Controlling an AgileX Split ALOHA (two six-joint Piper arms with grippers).
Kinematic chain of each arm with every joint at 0, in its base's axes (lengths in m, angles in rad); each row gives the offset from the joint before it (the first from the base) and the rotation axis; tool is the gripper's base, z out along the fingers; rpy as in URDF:
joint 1: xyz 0 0 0.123 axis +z
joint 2: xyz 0 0 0 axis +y
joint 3: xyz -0.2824 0 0.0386 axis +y
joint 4: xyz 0.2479 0 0.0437 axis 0.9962 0 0.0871
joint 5: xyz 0 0 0 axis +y
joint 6: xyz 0.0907 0 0.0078 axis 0.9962 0 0.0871
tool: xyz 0 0 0 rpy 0 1.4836 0
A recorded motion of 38 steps. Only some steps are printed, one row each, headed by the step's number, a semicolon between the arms.
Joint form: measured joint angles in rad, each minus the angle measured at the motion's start. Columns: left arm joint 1, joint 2, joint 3, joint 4, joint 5, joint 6; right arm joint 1, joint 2, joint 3, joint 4, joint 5, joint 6.
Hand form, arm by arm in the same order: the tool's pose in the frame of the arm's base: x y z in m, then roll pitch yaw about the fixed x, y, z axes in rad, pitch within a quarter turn. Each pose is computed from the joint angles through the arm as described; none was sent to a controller.
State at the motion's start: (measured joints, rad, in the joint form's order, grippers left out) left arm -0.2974 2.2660 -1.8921 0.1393 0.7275 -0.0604; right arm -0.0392 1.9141 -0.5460 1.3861 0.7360 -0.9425
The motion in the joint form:
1: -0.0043 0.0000 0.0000 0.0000 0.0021 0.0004; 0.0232 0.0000 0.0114 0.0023 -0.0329 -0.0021
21: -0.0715 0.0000 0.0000 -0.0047 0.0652 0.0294; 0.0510 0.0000 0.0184 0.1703 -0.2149 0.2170
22: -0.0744 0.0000 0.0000 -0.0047 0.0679 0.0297; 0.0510 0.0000 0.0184 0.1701 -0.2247 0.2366
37: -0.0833 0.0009 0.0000 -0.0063 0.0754 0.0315; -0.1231 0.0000 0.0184 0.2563 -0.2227 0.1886
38: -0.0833 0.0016 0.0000 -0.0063 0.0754 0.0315; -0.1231 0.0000 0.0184 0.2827 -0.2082 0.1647
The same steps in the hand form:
1: 0.4849 -0.1421 0.1884 3.0216 0.5546 2.7882; 0.2311 0.0543 0.0712 2.4521 -0.1233 2.8262
21: 0.4698 -0.1723 0.1855 3.0119 0.4888 2.7008; 0.2398 0.0483 0.0641 2.5888 -0.1794 2.4463
22: 0.4691 -0.1735 0.1854 3.0118 0.4860 2.6979; 0.2399 0.0475 0.0636 2.5991 -0.1832 2.4255
37: 0.4670 -0.1775 0.1846 3.0130 0.4776 2.6894; 0.2481 0.0047 0.0648 2.5730 -0.1749 2.2137
38: 0.4670 -0.1775 0.1843 3.0130 0.4769 2.6894; 0.2494 0.0055 0.0657 2.5532 -0.1755 2.2153

